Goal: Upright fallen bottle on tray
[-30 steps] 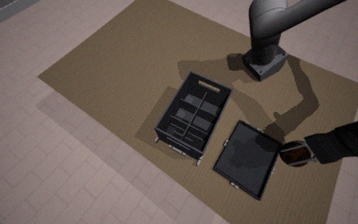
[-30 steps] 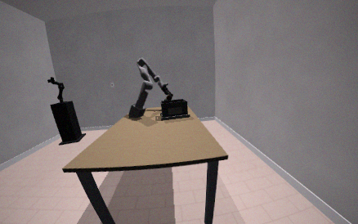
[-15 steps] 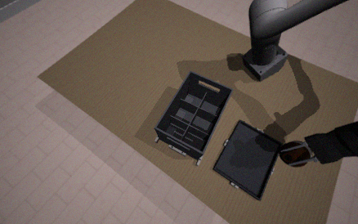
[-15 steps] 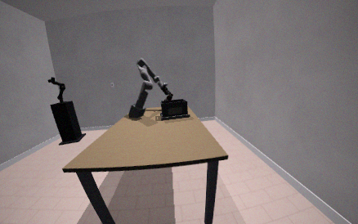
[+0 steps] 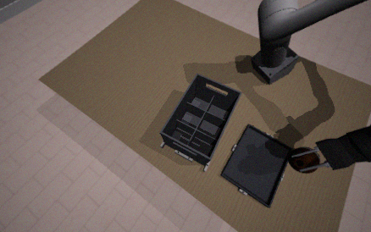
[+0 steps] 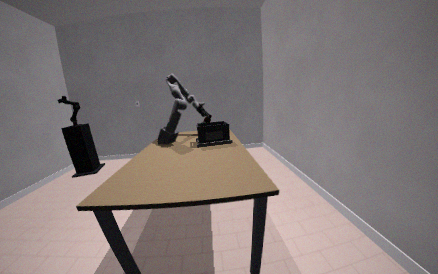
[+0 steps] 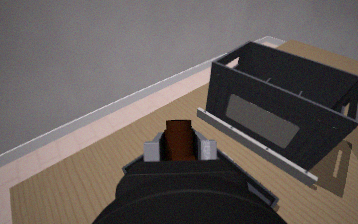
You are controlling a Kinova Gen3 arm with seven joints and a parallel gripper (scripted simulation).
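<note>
Right now the brown bottle is 40 mm below my hand, 30 mm to the left of it and 20 mm behind it. Round my hand: dark flat tray (190 mm below, 50 mm to the right, 10 mm behind); dark crate (310 mm to the right, 120 mm below, 70 mm behind).
</note>
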